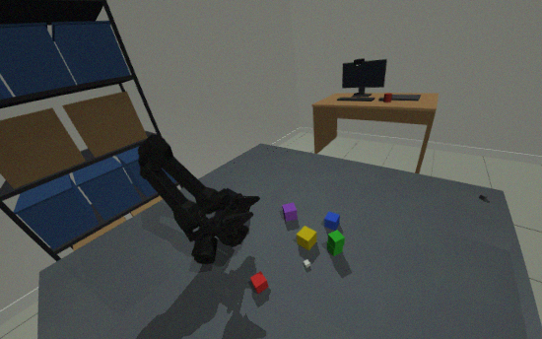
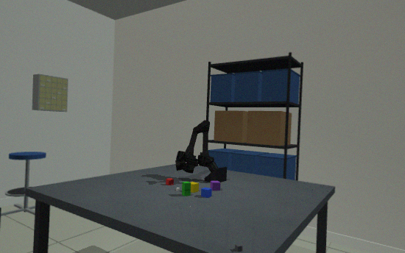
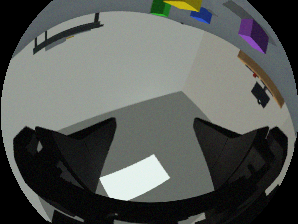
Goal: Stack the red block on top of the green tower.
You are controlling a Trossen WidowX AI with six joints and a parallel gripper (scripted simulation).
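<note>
The red block is 6 cm ahead of my gripper tip, 11 cm to the right of it and 17 cm below it. Round my gripper tip: yellow block (11 cm ahead, 8 cm to the left, 17 cm below); small white cube (14 cm ahead, 1 cm to the left, 18 cm below); purple block (16 cm to the left, 17 cm below).
</note>
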